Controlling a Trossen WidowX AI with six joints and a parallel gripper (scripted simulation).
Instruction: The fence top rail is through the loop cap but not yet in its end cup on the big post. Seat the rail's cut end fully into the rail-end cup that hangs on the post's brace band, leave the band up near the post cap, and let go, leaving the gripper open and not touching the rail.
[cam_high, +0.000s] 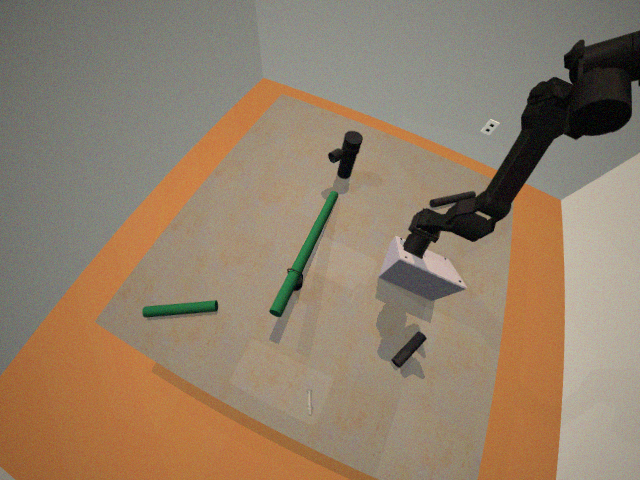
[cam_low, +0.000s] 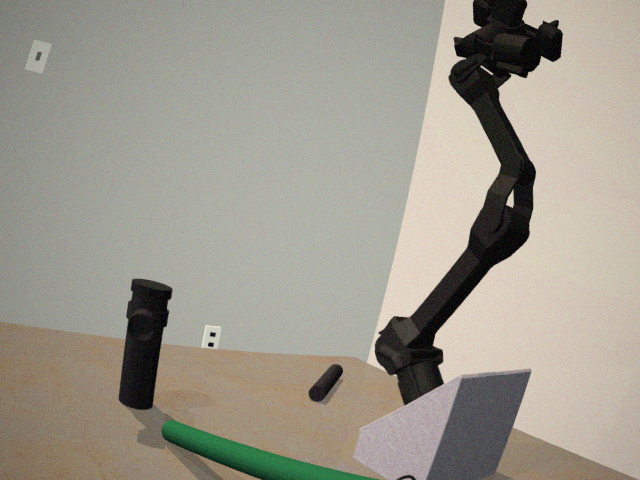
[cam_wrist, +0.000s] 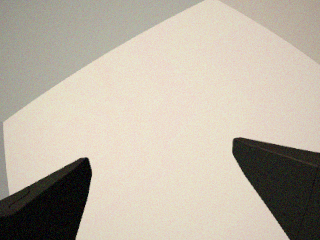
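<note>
The rail-end cup is 680 mm below my gripper tip, 520 mm ahead of it and 160 mm to the right of it. The rest, counted from my gripper tip: short dark cylinder 820 mm below, 290 mm to the left, 20 mm behind; then small white pin 830 mm below, 580 mm to the left, 180 mm ahead; then short green tube 820 mm below, 680 mm ahead, 570 mm to the left.
</note>
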